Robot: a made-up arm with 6 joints.
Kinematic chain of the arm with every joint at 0, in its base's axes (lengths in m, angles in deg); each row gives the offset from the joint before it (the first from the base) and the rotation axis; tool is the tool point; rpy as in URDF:
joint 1: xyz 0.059 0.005 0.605 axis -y
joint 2: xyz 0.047 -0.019 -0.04 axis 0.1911 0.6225 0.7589
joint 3: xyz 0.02 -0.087 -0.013 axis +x
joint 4: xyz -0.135 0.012 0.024 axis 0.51 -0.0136 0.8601
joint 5: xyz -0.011 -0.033 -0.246 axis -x
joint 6: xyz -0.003 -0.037 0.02 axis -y
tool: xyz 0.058 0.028 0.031 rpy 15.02 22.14 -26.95
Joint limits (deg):
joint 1: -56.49..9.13
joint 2: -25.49..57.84
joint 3: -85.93..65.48
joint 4: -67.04..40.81
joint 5: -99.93..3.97
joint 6: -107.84..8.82
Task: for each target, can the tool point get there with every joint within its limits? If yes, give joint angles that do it. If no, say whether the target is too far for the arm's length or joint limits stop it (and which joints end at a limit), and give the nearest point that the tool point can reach.
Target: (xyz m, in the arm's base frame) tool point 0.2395 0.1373 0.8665
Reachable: no: joint limits stop it (at a limit: joint 1, joint 2, joint 3, joint 4) | nearest point 0.0522 0.0179 0.7514 | short by 0.250 m
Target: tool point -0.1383 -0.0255 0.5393
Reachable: yes | joints -37.39 50.70 29.38 17.82 -50.03 -34.09
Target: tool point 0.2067 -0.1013 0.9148
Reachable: no: joint limits stop it (at a limit: joint 1, joint 3, joint 4) | nearest point 0.0335 -0.2225 0.8178 | short by 0.233 m
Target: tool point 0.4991 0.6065 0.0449
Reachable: no: too far | nearest point 0.1214 0.1340 0.3715 | short by 0.687 m
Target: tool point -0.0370 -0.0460 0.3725
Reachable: yes | joints -2.19 35.98 17.91 12.40 -80.79 -35.72
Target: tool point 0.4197 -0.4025 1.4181
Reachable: no: too far | nearest point 0.0564 -0.2676 0.8200 | short by 0.713 m
